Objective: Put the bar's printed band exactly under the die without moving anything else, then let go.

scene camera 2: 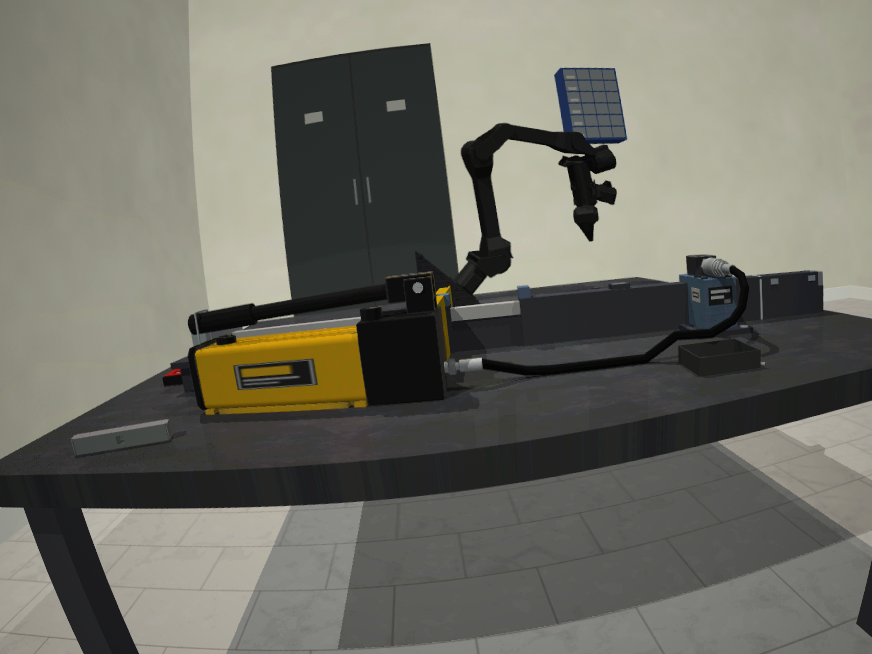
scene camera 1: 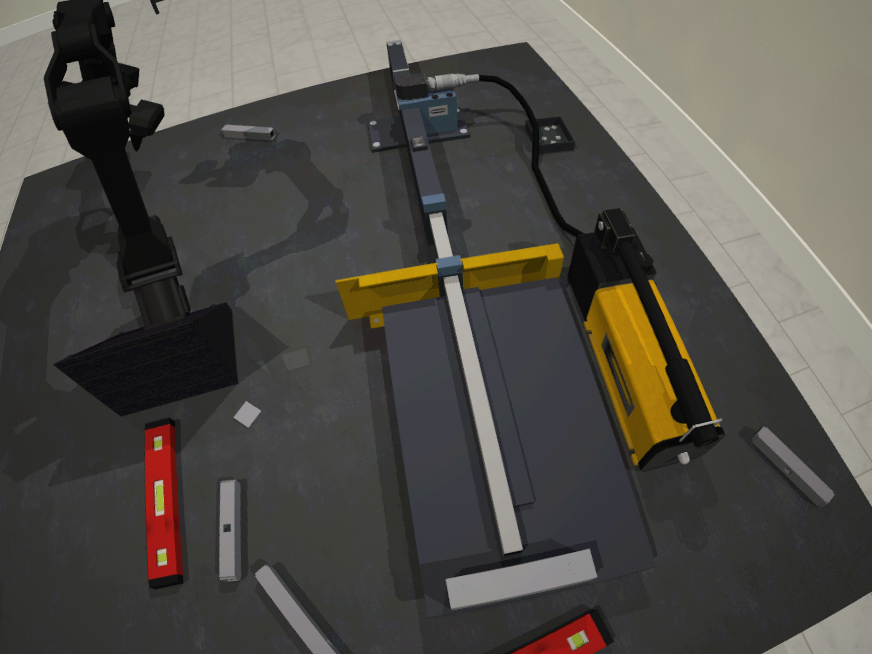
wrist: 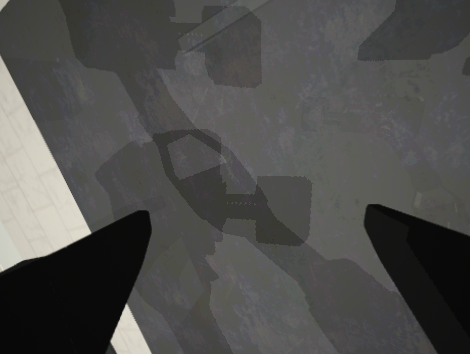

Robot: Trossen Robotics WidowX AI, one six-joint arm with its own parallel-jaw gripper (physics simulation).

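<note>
A long dark bar runs through the blue press head, which appears to house the die; the die's working face is hidden. A thin pale line, which looks like the printed band, crosses the bar just beyond the head on its far side, apart from it. My gripper is open and empty, high above the table and well to one side of the bar in scene camera 1. The bar does not show in the wrist view.
A black hose joins the head to a yellow pump. A yellow fence crosses the pale rail. Also there are a small tray, red levels and a short grey bar.
</note>
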